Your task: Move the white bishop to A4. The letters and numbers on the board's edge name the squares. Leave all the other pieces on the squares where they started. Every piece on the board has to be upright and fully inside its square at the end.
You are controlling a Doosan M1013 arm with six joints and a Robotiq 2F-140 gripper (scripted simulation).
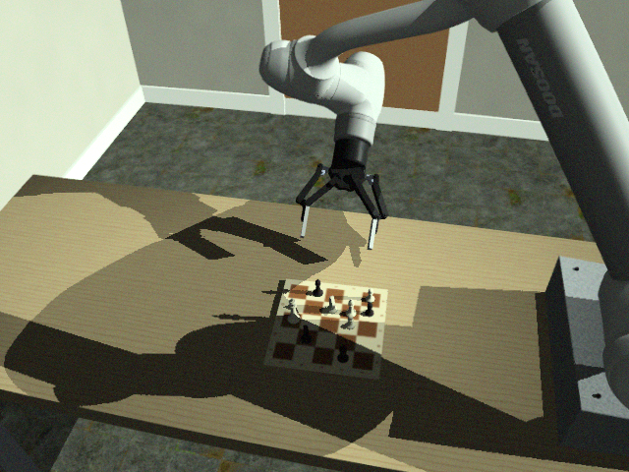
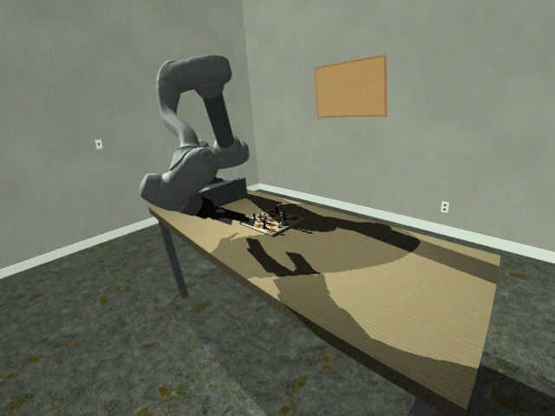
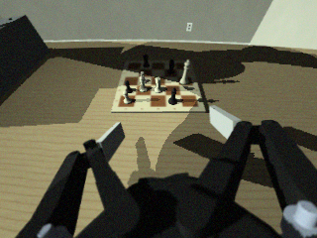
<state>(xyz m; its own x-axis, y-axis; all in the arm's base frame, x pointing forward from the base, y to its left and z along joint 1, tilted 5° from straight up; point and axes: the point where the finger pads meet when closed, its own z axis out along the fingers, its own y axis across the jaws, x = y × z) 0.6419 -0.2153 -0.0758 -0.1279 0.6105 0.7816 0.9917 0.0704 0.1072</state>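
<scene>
My gripper is now 15 cm to the right of the white bishop, 5 cm past it and 4 cm above it. Round my hand: chessboard (18 cm to the left, 6 cm below, 1 cm behind); then black pawn (14 cm to the left, 8 cm behind, 5 cm below).
</scene>
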